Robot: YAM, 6 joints.
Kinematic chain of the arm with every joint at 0, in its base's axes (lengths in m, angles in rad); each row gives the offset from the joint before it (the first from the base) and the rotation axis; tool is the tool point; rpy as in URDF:
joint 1: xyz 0 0 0.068 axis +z
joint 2: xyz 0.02 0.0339 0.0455 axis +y
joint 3: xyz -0.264 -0.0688 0 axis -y
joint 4: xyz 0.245 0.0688 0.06 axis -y
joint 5: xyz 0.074 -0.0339 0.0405 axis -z
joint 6: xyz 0.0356 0 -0.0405 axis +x
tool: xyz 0 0 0 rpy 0 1.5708 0
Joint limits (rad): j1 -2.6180..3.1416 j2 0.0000..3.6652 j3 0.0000..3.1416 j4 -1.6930..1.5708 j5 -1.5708..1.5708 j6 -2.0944..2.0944
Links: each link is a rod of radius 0.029 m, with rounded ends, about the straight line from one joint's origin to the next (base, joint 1, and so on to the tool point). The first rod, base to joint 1, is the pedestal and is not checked.
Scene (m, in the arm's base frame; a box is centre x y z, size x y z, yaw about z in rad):
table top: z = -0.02
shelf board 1: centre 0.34 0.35 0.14 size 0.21 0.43 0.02 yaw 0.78
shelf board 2: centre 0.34 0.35 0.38 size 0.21 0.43 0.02 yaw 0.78
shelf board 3: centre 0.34 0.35 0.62 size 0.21 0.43 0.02 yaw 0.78
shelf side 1: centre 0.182 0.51 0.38 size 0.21 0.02 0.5 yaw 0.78
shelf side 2: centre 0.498 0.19 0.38 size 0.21 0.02 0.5 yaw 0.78
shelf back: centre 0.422 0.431 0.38 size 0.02 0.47 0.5 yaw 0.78
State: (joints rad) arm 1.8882 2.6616 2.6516 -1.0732 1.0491 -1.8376
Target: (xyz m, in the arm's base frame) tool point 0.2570 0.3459 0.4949
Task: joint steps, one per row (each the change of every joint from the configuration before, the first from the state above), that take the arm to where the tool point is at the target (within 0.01 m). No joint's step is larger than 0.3 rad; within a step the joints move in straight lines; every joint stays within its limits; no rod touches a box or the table.
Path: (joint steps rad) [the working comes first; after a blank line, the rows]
Joints at the target: 1.0046 2.2550 2.9248 -0.9178 1.0771 -1.8376
Straight joint move there: touches shelf board 2, shelf side 1.

1: -0.1239 -0.2936 -0.0303 -0.0115 -0.2637 0.0616
2: -0.1239 -0.2935 -0.0304 -0.0115 -0.2637 0.0616
3: -0.1239 -0.2936 -0.0303 -0.0115 -0.2637 0.0616
4: -0.1239 -0.2935 -0.0303 -0.0115 -0.2637 0.0615
5: -0.0730 0.0806 -0.0172 -0.1048 0.2611 -0.0615
6: -0.0730 0.0807 -0.0172 -0.1047 0.2610 -0.0616
7: -0.0730 0.0806 -0.0172 -0.1047 0.2611 -0.0616
8: -0.0730 0.0807 -0.0172 -0.1048 0.2610 -0.0616
9: -0.0320 0.1483 0.1544 0.2068 0.0129 0.0000
10: -0.0320 0.1484 0.1544 0.2068 0.0128 0.0000
11: -0.0320 0.1483 0.1545 0.2068 0.0129 0.0000

